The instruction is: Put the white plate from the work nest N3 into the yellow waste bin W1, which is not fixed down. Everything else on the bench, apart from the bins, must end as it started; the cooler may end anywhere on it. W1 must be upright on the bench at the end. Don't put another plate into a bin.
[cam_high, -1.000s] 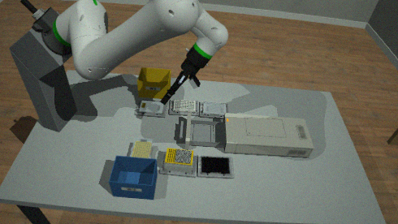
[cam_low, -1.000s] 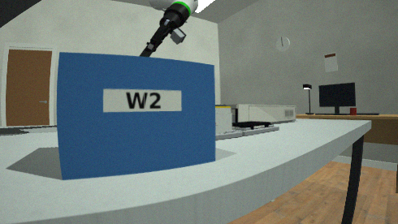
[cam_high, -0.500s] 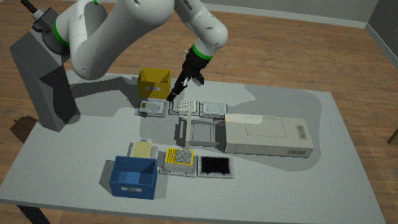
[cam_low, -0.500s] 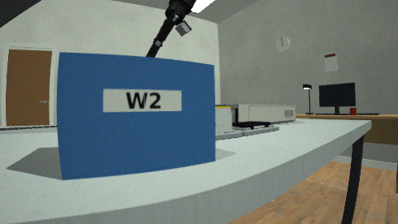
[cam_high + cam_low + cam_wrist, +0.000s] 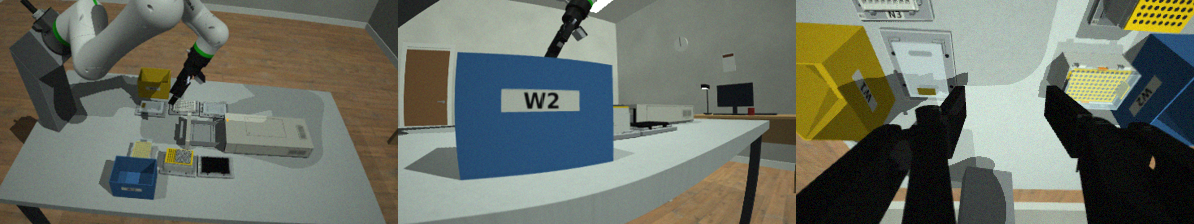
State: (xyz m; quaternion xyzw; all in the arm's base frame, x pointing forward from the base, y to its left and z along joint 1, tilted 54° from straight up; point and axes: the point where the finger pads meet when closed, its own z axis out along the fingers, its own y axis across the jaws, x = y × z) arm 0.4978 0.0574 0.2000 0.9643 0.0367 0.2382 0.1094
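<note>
The white plate lies 230 mm below my hand, 170 mm to the left of it and 50 mm ahead of it. The rest, counted from my hand: drawer: 210 mm below, 180 mm ahead, 30 mm to the right; black plate: 230 mm below, 220 mm to the right, 220 mm ahead; yellow tip box: 220 mm to the right, 200 mm below, 40 mm ahead.
</note>
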